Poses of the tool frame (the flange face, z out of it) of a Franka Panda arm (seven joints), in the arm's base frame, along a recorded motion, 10 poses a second.
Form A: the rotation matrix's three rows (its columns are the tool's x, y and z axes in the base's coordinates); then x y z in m. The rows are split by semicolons.
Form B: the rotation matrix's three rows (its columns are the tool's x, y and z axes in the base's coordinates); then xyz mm. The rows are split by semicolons. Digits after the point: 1 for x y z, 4 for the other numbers.
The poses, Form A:
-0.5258 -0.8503 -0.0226; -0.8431 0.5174 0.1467; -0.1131 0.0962 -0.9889; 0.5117 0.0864 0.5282
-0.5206 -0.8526 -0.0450; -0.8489 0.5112 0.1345; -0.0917 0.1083 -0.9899; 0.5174 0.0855 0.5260
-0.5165 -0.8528 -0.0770; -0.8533 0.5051 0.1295; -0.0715 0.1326 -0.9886; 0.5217 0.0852 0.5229
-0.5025 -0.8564 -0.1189; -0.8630 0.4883 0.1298; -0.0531 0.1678 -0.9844; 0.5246 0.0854 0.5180
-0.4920 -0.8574 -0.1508; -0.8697 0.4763 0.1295; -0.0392 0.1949 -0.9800; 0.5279 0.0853 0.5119
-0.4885 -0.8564 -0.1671; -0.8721 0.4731 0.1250; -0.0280 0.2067 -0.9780; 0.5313 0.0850 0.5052
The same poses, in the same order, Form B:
-0.5258 -0.8503 -0.0226; -0.8431 0.5174 0.1467; -0.1131 0.0962 -0.9889; 511.7 86.4 528.2
-0.5206 -0.8526 -0.0450; -0.8489 0.5112 0.1345; -0.0917 0.1083 -0.9899; 517.4 85.5 526.0
-0.5165 -0.8528 -0.0770; -0.8533 0.5051 0.1295; -0.0715 0.1326 -0.9886; 521.7 85.2 522.9
-0.5025 -0.8564 -0.1189; -0.8630 0.4883 0.1298; -0.0531 0.1678 -0.9844; 524.6 85.4 518.0
-0.4920 -0.8574 -0.1508; -0.8697 0.4763 0.1295; -0.0392 0.1949 -0.9800; 527.9 85.3 511.9
-0.4885 -0.8564 -0.1671; -0.8721 0.4731 0.1250; -0.0280 0.2067 -0.9780; 531.3 85.0 505.2

